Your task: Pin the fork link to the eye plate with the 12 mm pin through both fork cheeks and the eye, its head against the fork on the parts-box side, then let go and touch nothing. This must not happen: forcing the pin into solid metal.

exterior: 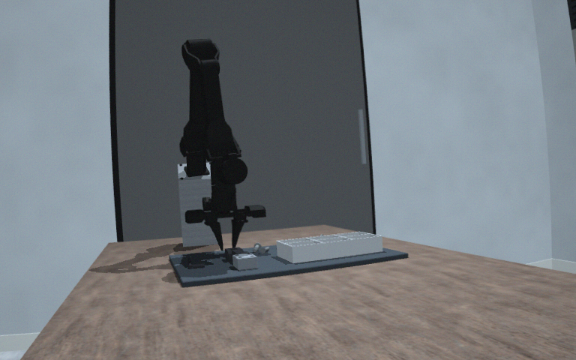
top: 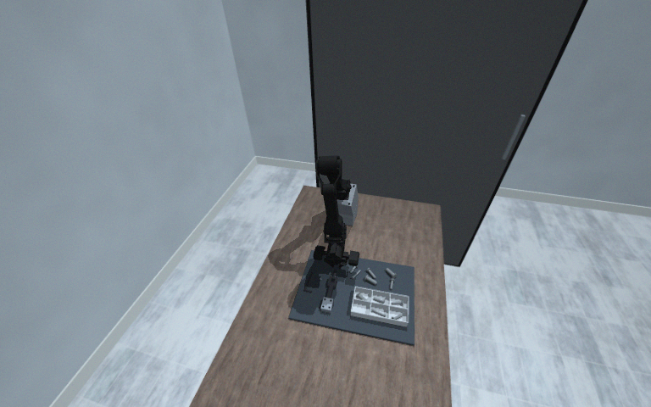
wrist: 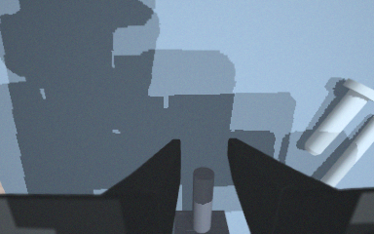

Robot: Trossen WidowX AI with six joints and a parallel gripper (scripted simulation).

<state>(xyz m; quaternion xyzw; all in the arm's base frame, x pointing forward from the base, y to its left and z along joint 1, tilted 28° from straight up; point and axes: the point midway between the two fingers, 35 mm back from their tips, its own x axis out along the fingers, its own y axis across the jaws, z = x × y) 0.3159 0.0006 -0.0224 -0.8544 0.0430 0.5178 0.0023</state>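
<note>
Now: the pale grey pin 1 cm ahead of my hand, 15 cm to the left of it and 4 cm below it. Round my hand: dark eye plate: 10 cm ahead, 1 cm to the right, 3 cm below; then dark mat: 10 cm ahead, 9 cm to the left, 5 cm below; then thin dark rod: 10 cm ahead, 11 cm to the right, 4 cm below.
</note>
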